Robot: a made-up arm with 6 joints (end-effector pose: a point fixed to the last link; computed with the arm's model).
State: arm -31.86 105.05 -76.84 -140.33 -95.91 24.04
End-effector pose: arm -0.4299 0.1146 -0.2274 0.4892 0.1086 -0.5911 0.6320
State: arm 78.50 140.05 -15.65 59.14 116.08 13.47
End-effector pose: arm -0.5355 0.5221 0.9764 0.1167 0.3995 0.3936 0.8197
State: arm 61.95 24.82 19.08 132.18 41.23 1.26
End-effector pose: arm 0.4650 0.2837 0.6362 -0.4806 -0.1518 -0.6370 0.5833
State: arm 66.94 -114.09 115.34 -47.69 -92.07 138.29
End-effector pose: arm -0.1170 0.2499 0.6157 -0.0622 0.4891 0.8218 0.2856
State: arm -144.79 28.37 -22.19 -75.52 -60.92 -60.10
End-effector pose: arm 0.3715 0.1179 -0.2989 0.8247 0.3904 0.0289 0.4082
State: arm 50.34 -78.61 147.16 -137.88 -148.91 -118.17
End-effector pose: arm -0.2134 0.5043 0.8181 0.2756 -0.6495 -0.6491 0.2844
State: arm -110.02 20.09 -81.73 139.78 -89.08 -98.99
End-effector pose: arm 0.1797 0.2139 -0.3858 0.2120 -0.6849 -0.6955 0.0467
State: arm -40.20 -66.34 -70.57 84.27 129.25 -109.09
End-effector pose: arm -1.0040 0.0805 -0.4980 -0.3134 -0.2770 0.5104 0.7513
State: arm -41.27 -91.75 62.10 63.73 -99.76 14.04
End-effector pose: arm -0.3008 -0.1095 -0.0492 -0.5090 0.2283 0.2766 0.7825
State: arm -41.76 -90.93 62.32 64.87 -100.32 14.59
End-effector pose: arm -0.3011 -0.1132 -0.0511 -0.5224 0.2386 0.2643 0.7748
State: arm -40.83 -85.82 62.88 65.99 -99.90 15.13
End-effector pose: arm -0.3137 -0.1132 -0.0338 -0.5423 0.2809 0.2329 0.7568
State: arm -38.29 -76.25 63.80 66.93 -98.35 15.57
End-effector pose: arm -0.3361 -0.1047 0.0038 -0.5654 0.3529 0.1819 0.7229
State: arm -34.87 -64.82 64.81 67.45 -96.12 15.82
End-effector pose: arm -0.3564 -0.0866 0.0492 -0.5851 0.4301 0.1234 0.6764
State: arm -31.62 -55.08 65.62 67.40 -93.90 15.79
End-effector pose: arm -0.3669 -0.0660 0.0866 -0.5969 0.4874 0.0761 0.6327
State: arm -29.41 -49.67 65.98 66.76 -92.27 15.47
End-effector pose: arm -0.3693 -0.0520 0.1079 -0.5998 0.5142 0.0545 0.6107
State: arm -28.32 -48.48 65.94 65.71 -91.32 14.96
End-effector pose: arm -0.3683 -0.0461 0.1158 -0.5953 0.5168 0.0574 0.6125
